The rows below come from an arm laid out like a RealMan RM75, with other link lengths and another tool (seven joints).
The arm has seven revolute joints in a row. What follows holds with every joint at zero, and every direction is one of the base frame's.
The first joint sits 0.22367 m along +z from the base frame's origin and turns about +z.
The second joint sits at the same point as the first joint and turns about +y.
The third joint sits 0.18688 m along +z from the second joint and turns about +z.
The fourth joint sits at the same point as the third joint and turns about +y.
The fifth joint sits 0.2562 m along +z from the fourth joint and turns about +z.
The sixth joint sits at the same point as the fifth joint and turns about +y.
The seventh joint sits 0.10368 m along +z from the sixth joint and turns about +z.
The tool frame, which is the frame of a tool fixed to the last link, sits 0.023 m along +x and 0.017 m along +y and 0.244 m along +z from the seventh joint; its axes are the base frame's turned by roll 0, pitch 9.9 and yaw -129.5 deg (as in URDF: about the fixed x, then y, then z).
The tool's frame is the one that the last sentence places.
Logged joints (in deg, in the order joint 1, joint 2, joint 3, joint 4, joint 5, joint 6, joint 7), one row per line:
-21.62, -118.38, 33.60, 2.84, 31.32, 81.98, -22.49
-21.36, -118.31, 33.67, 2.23, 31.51, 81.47, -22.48
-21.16, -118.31, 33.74, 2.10, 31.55, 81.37, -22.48
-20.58, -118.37, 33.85, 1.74, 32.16, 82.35, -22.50
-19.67, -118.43, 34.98, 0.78, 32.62, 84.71, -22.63
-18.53, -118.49, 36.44, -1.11, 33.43, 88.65, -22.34
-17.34, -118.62, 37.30, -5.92, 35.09, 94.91, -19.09
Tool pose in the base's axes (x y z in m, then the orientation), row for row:
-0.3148, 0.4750, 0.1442, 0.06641, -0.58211, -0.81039, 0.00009
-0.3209, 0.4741, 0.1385, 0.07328, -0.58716, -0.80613, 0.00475
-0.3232, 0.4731, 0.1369, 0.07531, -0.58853, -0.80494, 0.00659
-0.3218, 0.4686, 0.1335, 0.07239, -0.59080, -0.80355, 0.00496
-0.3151, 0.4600, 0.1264, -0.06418, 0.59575, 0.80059, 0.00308
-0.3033, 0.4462, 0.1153, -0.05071, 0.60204, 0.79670, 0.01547
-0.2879, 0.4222, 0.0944, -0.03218, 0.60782, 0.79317, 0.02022
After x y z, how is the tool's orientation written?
As a quaternion, x y z w.
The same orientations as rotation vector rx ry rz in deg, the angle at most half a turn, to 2 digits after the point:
11.95, -104.77, -145.86
13.15, -105.37, -144.67
13.50, -105.49, -144.28
12.99, -106.01, -144.18
-11.53, 107.03, 143.82
-9.04, 107.31, 142.01
-5.72, 108.02, 140.96

